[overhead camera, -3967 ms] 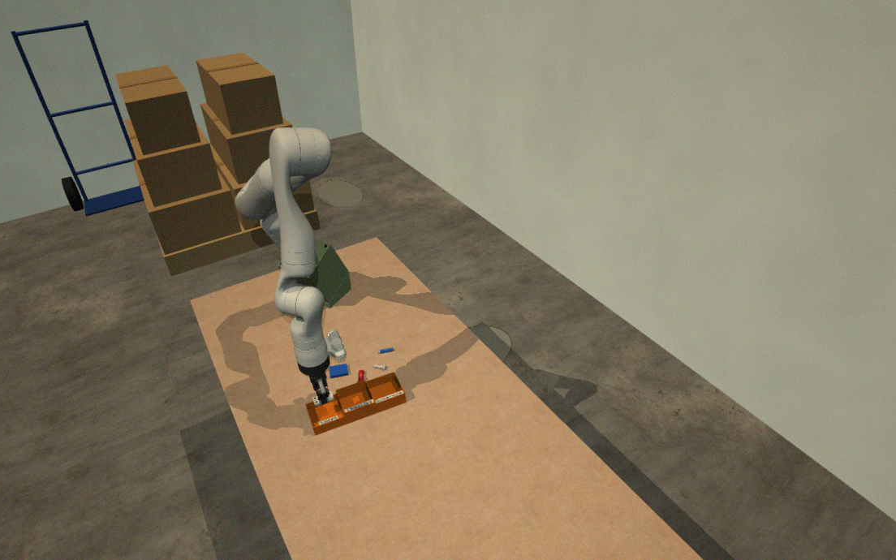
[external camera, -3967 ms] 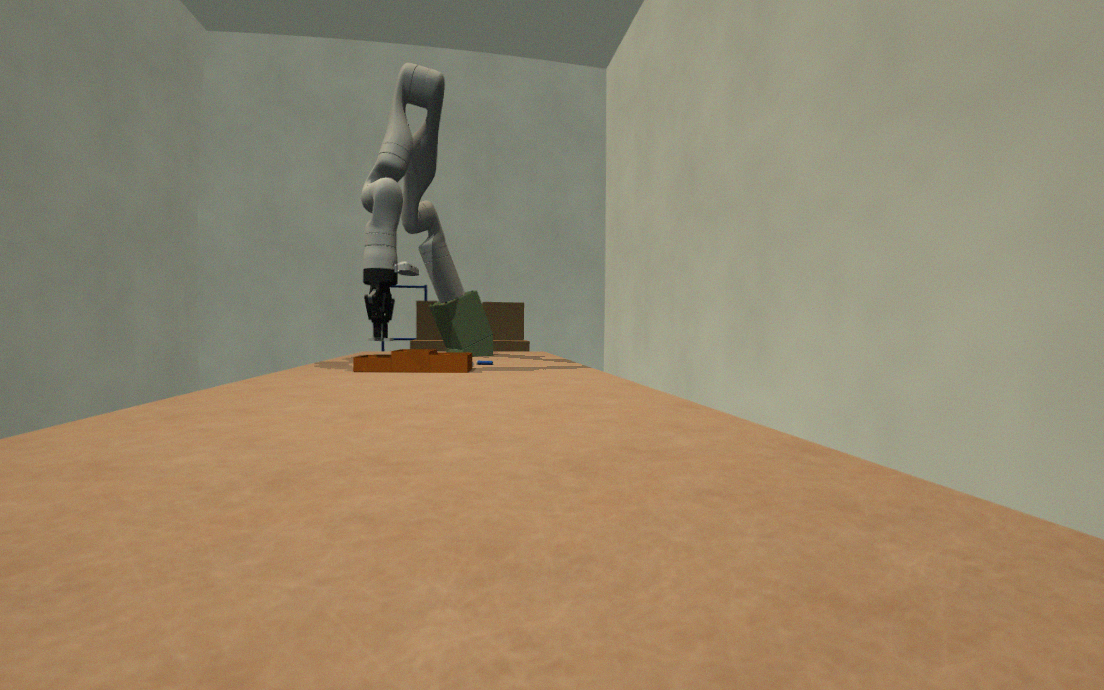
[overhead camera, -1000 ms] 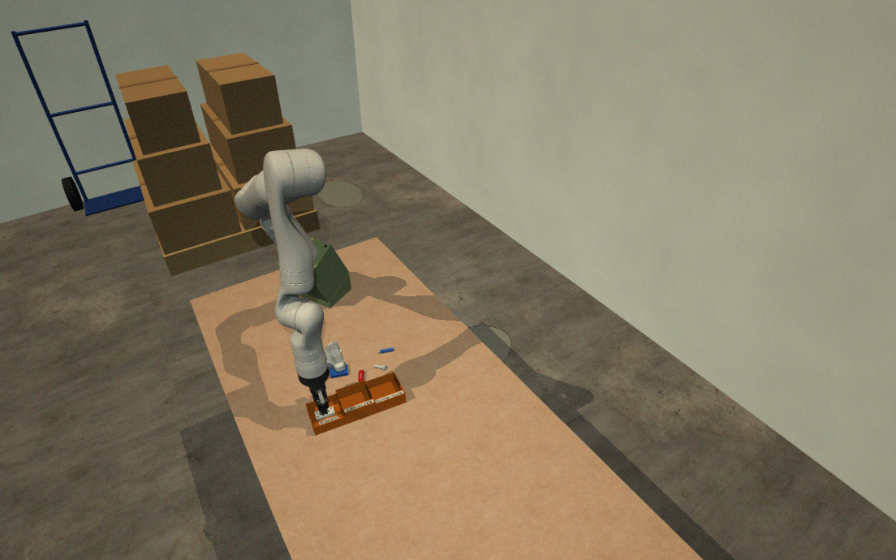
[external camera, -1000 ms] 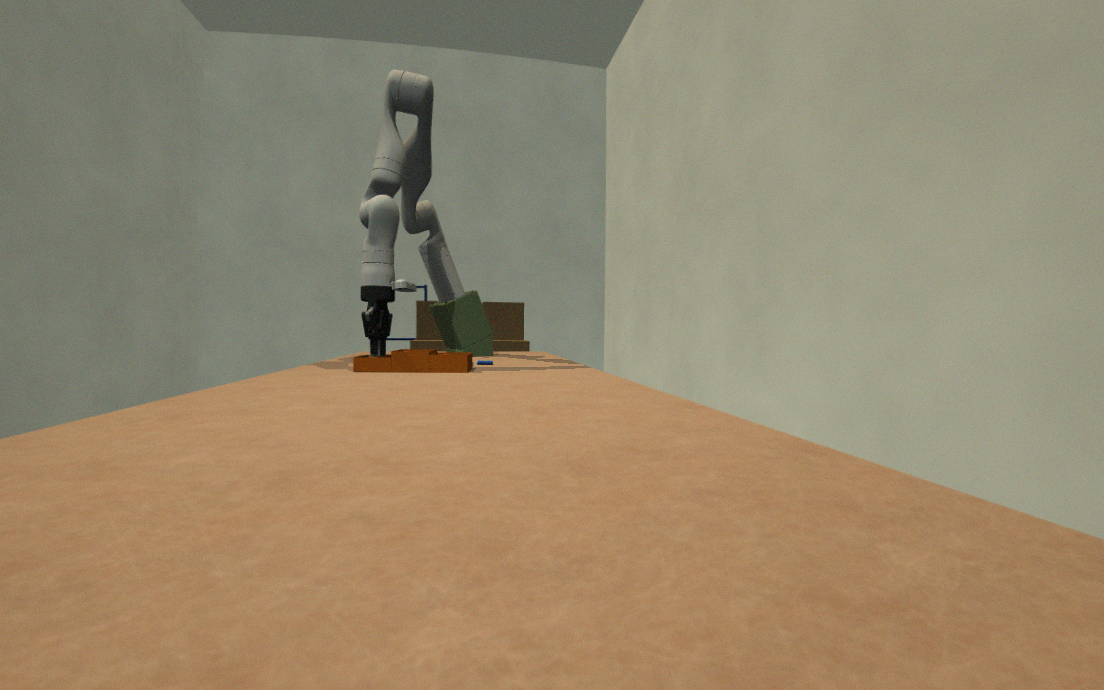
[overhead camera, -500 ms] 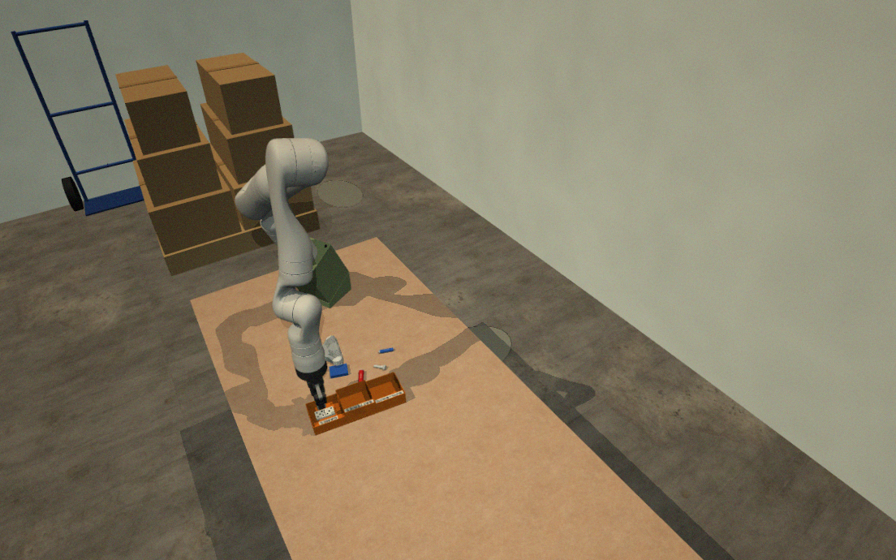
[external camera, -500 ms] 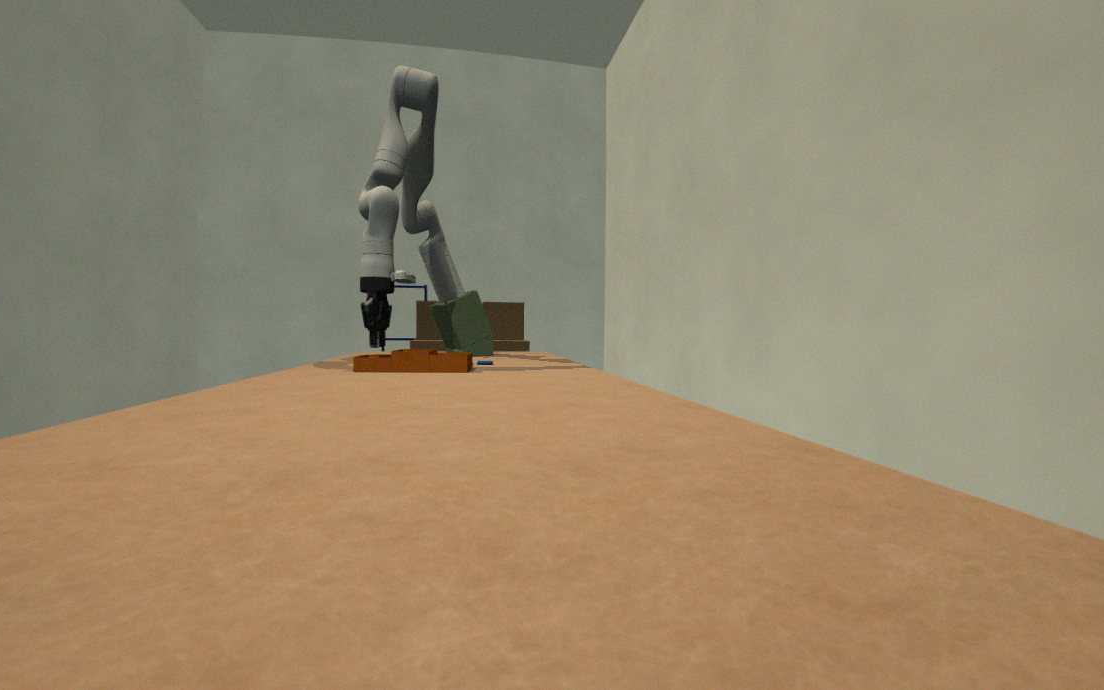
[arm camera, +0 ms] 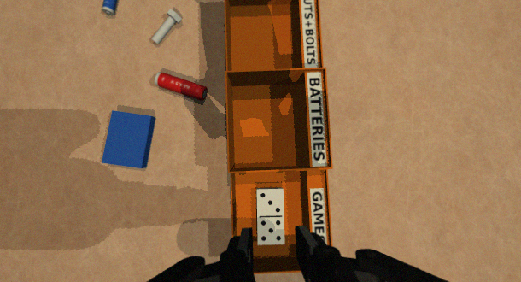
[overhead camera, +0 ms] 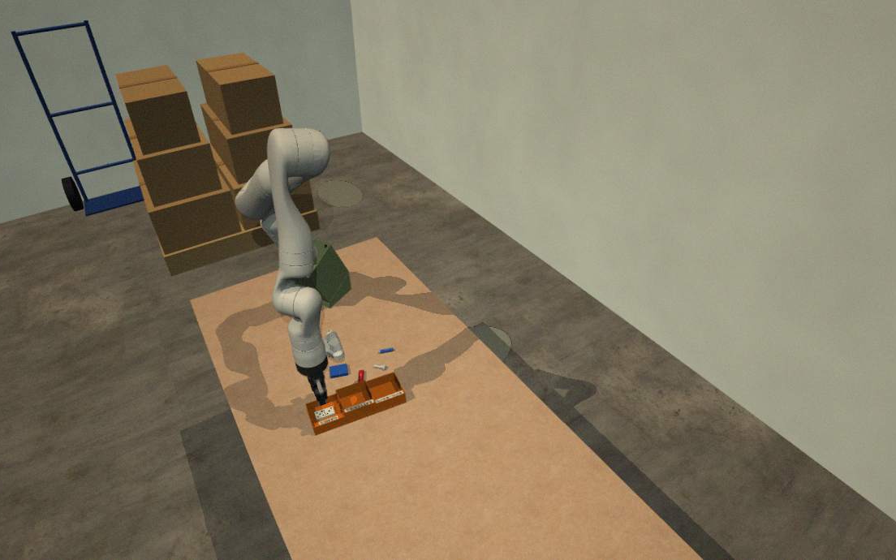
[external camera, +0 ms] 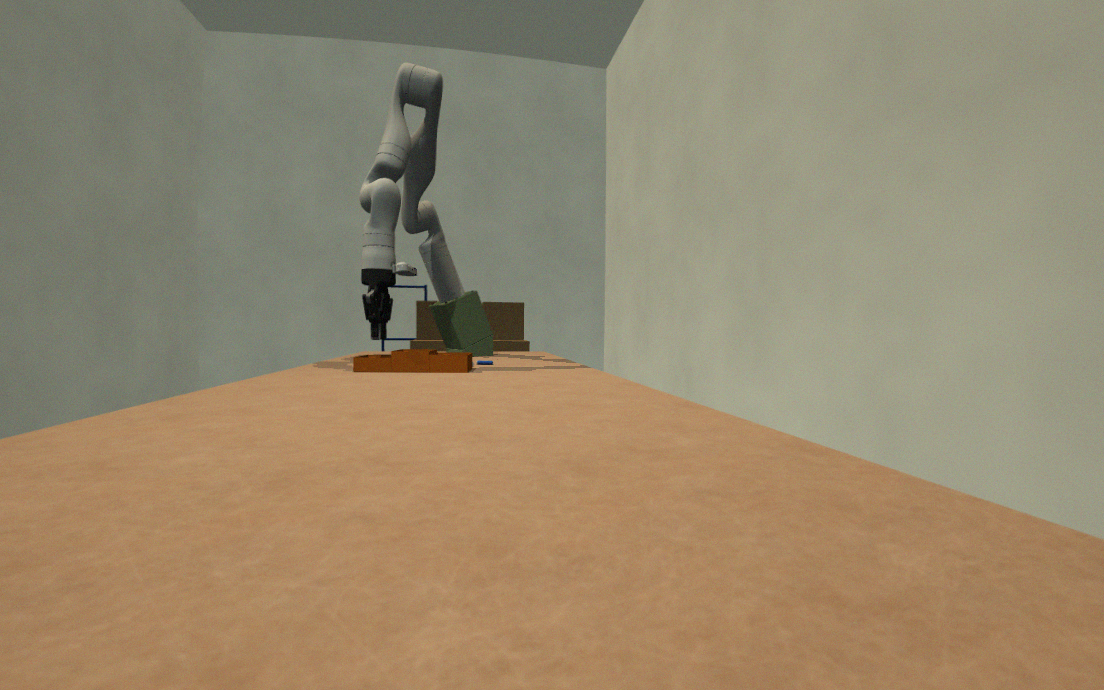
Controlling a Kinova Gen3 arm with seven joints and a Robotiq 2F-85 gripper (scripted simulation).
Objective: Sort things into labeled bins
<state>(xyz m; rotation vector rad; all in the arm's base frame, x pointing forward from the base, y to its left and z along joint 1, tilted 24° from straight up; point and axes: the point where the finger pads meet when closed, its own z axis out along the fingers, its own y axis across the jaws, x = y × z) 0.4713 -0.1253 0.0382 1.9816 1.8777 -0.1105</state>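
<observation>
Now: the thin blue stick-like thing 13 cm behind my hand, 24 cm to the left of it and 8 cm below it. From my hand the other things lie so: joined orange bins: 2 cm ahead, 9 cm to the left, 7 cm below; then red battery: 7 cm behind, 14 cm to the left, 8 cm below; then white domino: 8 cm below.
</observation>
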